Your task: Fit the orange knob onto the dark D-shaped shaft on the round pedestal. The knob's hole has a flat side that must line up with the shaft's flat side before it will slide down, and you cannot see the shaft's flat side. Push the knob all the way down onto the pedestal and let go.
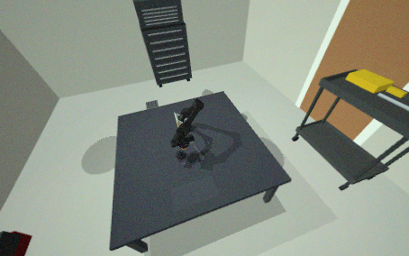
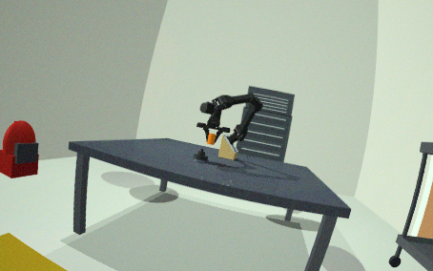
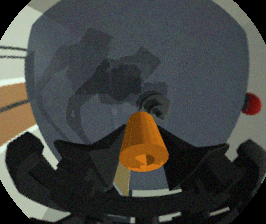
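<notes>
The dark shaft fixture lies 70 mm below my gripper tip and 40 mm to the right of it. The rest, counted from my gripper tip: orange knob: 20 mm above.
</notes>
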